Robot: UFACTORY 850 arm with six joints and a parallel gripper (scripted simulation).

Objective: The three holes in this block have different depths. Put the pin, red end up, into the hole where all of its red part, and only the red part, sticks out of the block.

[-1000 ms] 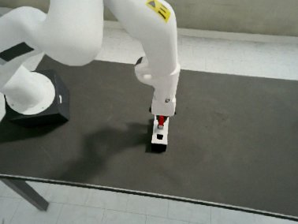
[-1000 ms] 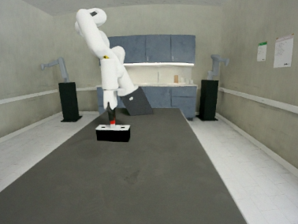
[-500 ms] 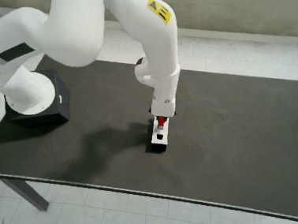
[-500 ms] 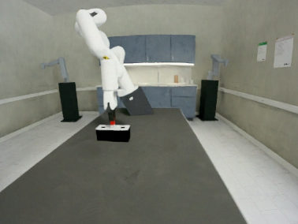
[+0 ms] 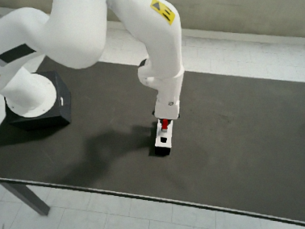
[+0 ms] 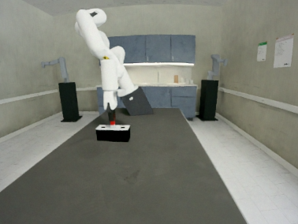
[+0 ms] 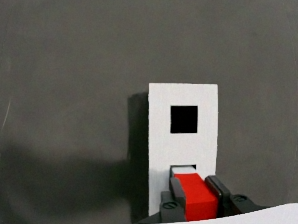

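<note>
The pin lies 1 cm below my hand. From my hand the other things lie so: block 10 cm below.
</note>
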